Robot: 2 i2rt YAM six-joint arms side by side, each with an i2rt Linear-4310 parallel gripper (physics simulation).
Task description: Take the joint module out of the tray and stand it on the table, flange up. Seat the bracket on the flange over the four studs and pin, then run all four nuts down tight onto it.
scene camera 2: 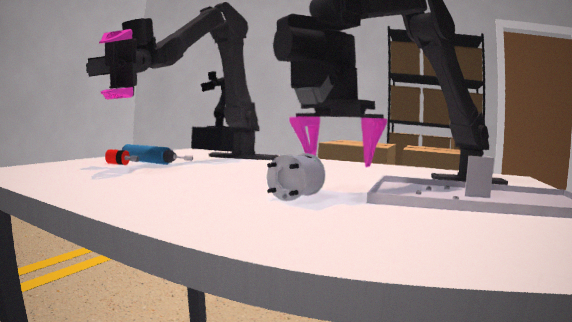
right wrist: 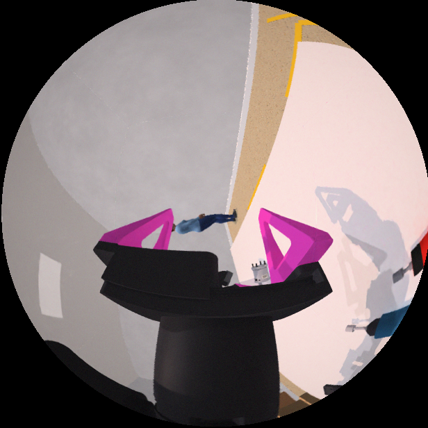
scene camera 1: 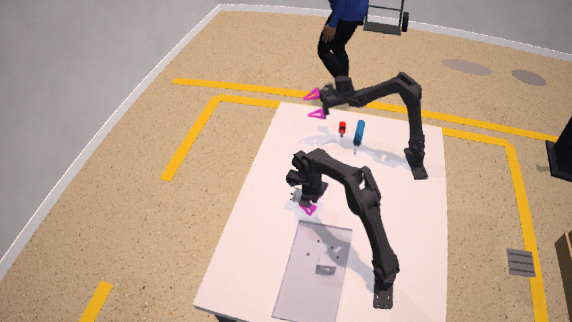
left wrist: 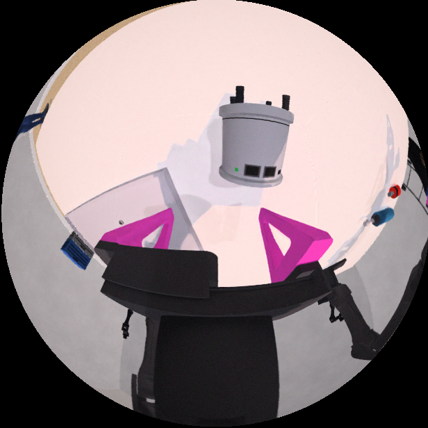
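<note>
The grey joint module (scene camera 2: 312, 172) (left wrist: 255, 147) (right wrist: 260, 273) lies on its side on the table, its studded flange facing scene camera 2. In scene camera 1 the left arm mostly hides it. My left gripper (scene camera 2: 340, 159) (left wrist: 215, 212) is open and points down, above and beside the module, with nothing between its fingers. My right gripper (scene camera 1: 308, 105) (scene camera 2: 102, 66) (right wrist: 215, 212) is open and empty, raised high near the table's far edge in scene camera 1. The bracket (scene camera 1: 325, 270) (scene camera 2: 479, 176) stands in the tray (scene camera 2: 425, 202) near several loose nuts (scene camera 1: 318, 241) (scene camera 2: 428, 188) (left wrist: 121, 222).
A red tool (scene camera 1: 342, 127) (scene camera 2: 117, 156) (left wrist: 395, 191) and a blue driver (scene camera 1: 360, 132) (scene camera 2: 147, 154) (left wrist: 383, 216) (right wrist: 392, 322) lie on the table beneath the right arm. The left forearm passes over the table beside the tray. A person (scene camera 1: 347, 30) is beyond the table.
</note>
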